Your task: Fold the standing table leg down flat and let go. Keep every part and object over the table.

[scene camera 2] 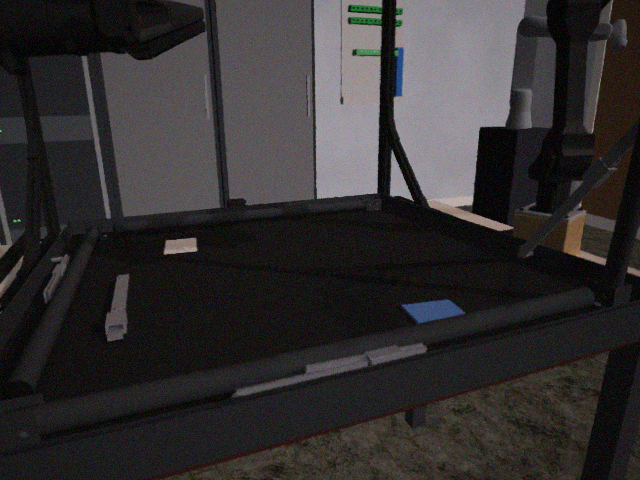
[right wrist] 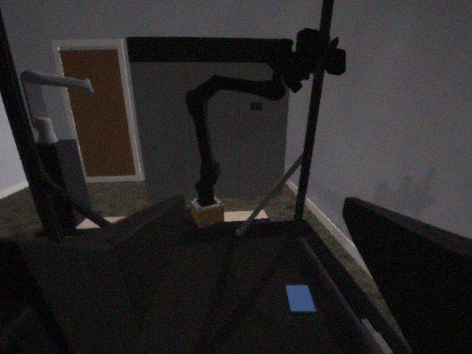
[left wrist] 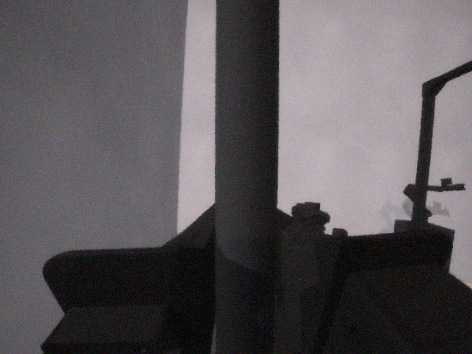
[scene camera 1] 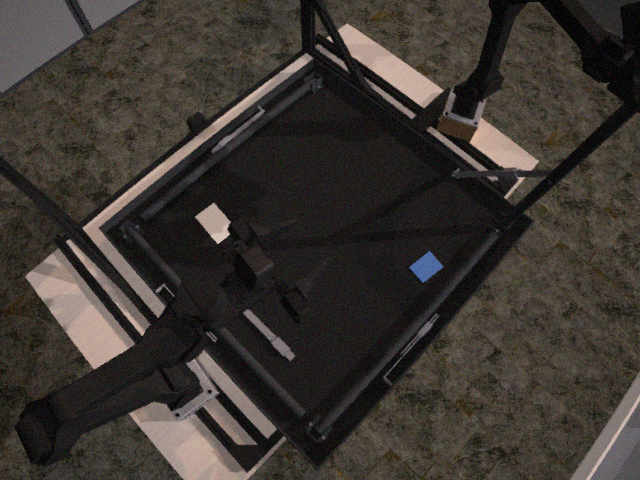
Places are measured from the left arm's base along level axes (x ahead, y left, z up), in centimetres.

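Where they show: left gripper, fingertip midpoint: [right wrist: 333, 38] [scene camera 1: 639, 108]; right gripper, fingertip midpoint: [scene camera 2: 204, 20] [right wrist: 263, 204] [scene camera 1: 313, 238]; left arm's base at its link origin: [scene camera 2: 550, 210] [right wrist: 206, 202] [scene camera 1: 464, 107]; right arm's base at its link origin: [scene camera 1: 183, 387].
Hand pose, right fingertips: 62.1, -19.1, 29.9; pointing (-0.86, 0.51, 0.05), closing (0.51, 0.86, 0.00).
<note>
Things, the pixels of their top centre, and the offset from my right fingertips, as dx, dy, dz. "spot": a spot on its surface instead.
- grey folding brace at a spot on its surface: [scene camera 2: 568, 198] [scene camera 1: 490, 171] [right wrist: 262, 201] spot: -39.6, +28.6, -22.6
- blue square at a spot on its surface: [scene camera 2: 434, 311] [scene camera 1: 427, 268] [right wrist: 301, 297] spot: -15.7, +22.6, -34.0
- pale square at a spot on its surface: [scene camera 2: 180, 245] [scene camera 1: 215, 223] spot: -8.1, -29.9, -35.8
- grey bar at its top centre: [scene camera 2: 118, 292] [scene camera 1: 256, 321] +10.9, -9.5, -33.2
The standing table leg [scene camera 1: 571, 163] [scene camera 2: 624, 206] [left wrist: 247, 125] [right wrist: 311, 125] is a dark upright post at the tabletop's right corner in scene camera 1. A grey folding brace [scene camera 1: 485, 174] [scene camera 2: 568, 198] [right wrist: 270, 196] slants from the table's edge to it. My left gripper [left wrist: 238, 205] [right wrist: 333, 38] is shut on this leg, high above the tabletop; the leg runs between its fingers, and their contact faces are hidden. My right gripper [scene camera 1: 312, 240] [right wrist: 263, 204] is open and empty above the tabletop, apart from this leg.
A blue square [scene camera 1: 426, 266] [scene camera 2: 434, 311] [right wrist: 300, 298], a pale square [scene camera 1: 210, 219] [scene camera 2: 180, 245] and a grey bar [scene camera 1: 266, 332] [scene camera 2: 117, 304] lie on the tabletop. Another upright leg [scene camera 1: 308, 25] [scene camera 2: 386, 103] stands at the back. Raised rails border the tabletop.
</note>
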